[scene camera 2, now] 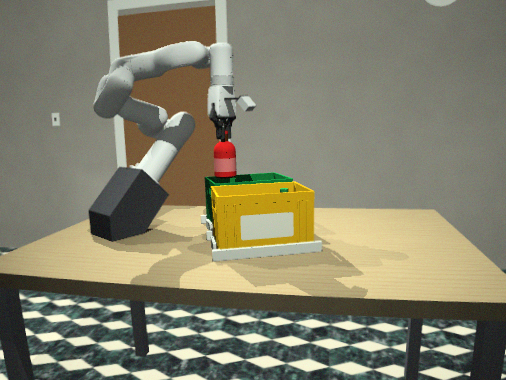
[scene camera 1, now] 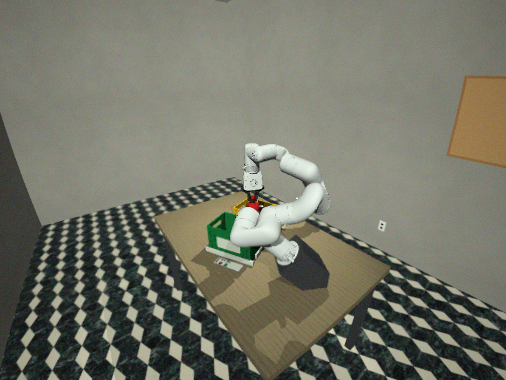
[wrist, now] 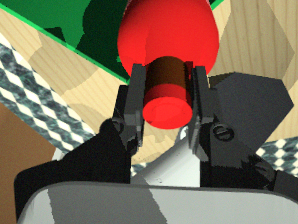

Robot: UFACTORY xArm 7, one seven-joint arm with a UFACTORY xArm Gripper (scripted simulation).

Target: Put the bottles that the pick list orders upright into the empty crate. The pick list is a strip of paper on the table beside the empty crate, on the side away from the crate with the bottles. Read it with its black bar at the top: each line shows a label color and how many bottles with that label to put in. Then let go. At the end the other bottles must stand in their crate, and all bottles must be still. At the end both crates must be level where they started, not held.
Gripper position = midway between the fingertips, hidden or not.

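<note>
The gripper (scene camera 2: pixel 223 139) is in sight, and the wrist view offers another look at the gripper (wrist: pixel 167 82). A green crate (scene camera 1: pixel 219 237) is part of the scene, as is a yellow crate (scene camera 2: pixel 249 215), though in the wrist view the yellow crate is out of frame.
</note>
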